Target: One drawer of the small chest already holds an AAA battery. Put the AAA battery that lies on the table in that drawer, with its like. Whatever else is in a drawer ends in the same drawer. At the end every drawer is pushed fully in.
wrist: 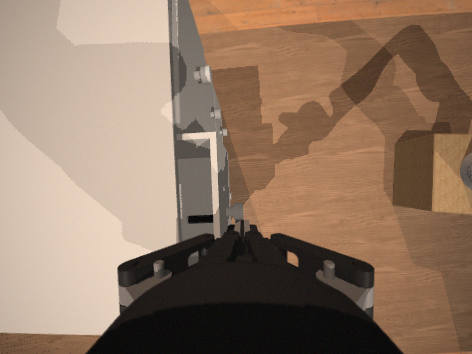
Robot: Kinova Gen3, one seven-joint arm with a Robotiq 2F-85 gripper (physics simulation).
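The small chest fills the left side, seen from above, with its pale top and a grey front with knobs. One drawer stands partly out of the front, a narrow stretch of its inside showing. A black flat item lies in it. No AAA battery shows in the visible part; the rest of the inside is hidden under the chest top and by the gripper. My gripper is shut and empty, its tips close beside the drawer's knob, on the outer side of the drawer front. Whether they touch is unclear.
Other knobs stick out from the chest front farther up. A wooden block stands at the right on the wooden table, with a grey round thing on it, cut off by the view's edge. Arm shadows cross the table.
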